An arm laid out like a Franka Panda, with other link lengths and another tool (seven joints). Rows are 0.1 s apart.
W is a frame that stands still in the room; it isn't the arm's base.
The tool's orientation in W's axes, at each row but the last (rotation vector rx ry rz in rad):
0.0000, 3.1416, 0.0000
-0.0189, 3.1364, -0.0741
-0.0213, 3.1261, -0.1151
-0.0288, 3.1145, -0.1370
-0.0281, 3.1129, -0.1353
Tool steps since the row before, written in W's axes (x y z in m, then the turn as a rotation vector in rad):
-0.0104, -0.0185, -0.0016, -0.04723, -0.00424, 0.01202
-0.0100, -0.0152, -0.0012, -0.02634, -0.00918, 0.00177
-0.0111, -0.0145, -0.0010, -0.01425, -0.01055, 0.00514
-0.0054, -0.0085, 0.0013, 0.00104, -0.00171, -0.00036
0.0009, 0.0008, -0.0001, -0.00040, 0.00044, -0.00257
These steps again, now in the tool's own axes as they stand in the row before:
0.0104, -0.0185, 0.0016, 0.04723, -0.00424, -0.01202
0.0102, -0.0150, 0.0019, 0.02644, -0.00894, -0.00145
0.0113, -0.0142, 0.0019, 0.01433, -0.01071, -0.00455
0.0055, -0.0085, -0.0007, -0.00100, -0.00169, 0.00053
-0.0009, 0.0008, 0.0001, 0.00046, 0.00067, 0.00251

